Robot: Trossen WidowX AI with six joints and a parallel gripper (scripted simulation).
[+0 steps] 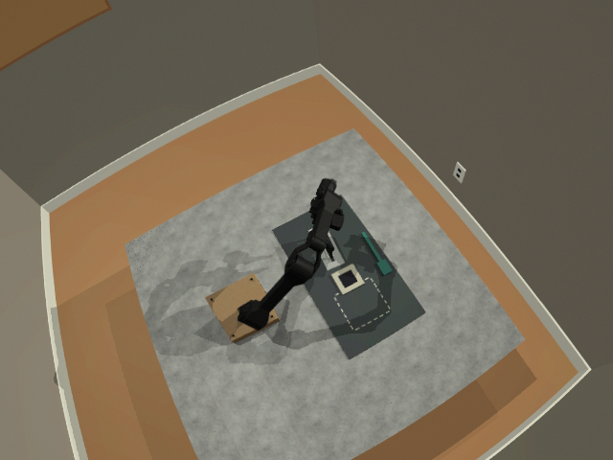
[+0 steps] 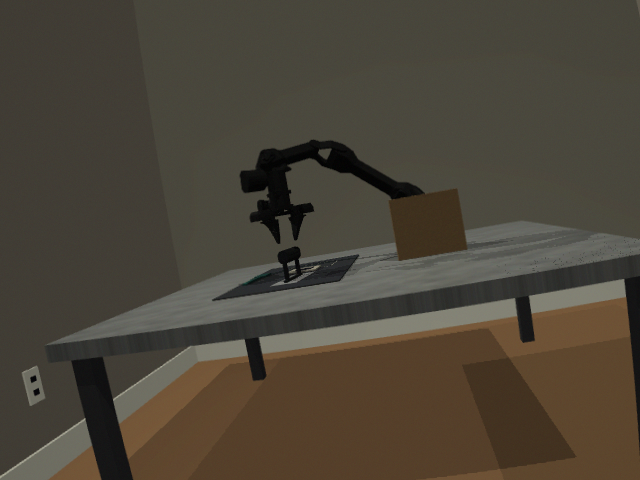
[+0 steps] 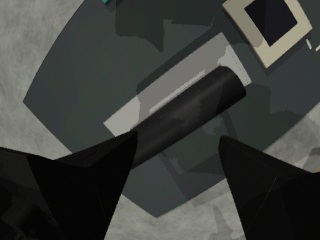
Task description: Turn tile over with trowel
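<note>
The small trowel lies 7 cm below my gripper tip and 2 cm to the right of it. Also, from my gripper tip: dark mat 13 cm to the right, 13 cm below, 1 cm ahead; cream tile 17 cm to the right, 10 cm below, 1 cm behind; teal flat tool 16 cm to the right, 15 cm ahead, 10 cm below.
</note>
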